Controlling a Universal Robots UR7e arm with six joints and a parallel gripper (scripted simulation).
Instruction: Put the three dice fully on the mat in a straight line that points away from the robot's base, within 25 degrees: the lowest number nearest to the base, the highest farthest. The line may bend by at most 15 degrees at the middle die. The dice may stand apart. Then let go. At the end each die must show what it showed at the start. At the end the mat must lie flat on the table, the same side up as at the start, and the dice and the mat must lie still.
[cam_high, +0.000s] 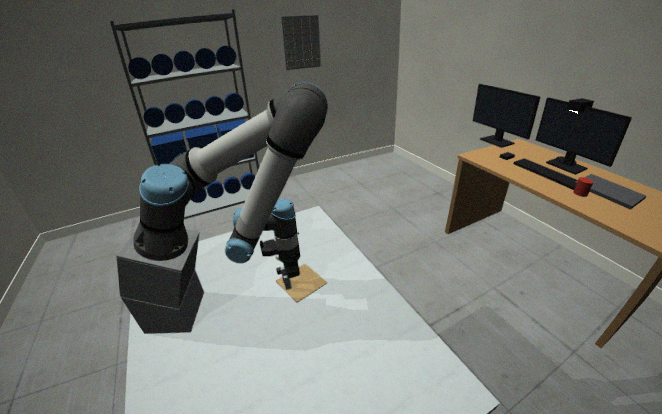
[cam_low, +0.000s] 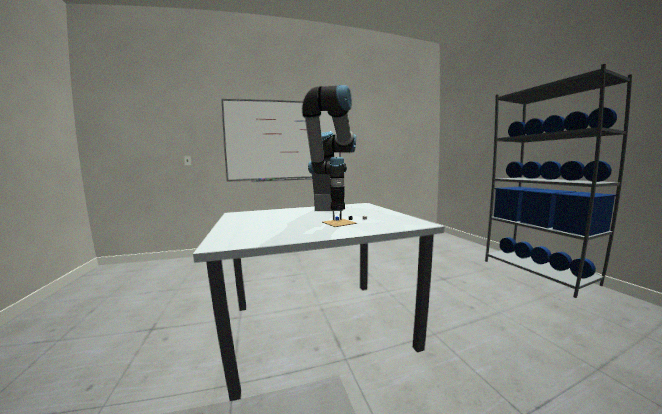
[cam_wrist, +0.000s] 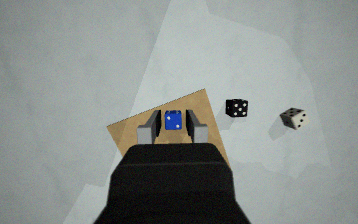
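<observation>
Right now my hand is 1 cm above the blue die. Also, from my hand: tan mat (5 cm ahead, 2 cm below); black die (8 cm to the left, 1 cm below, 1 cm behind); white die (16 cm to the left, 1 cm below).
</observation>
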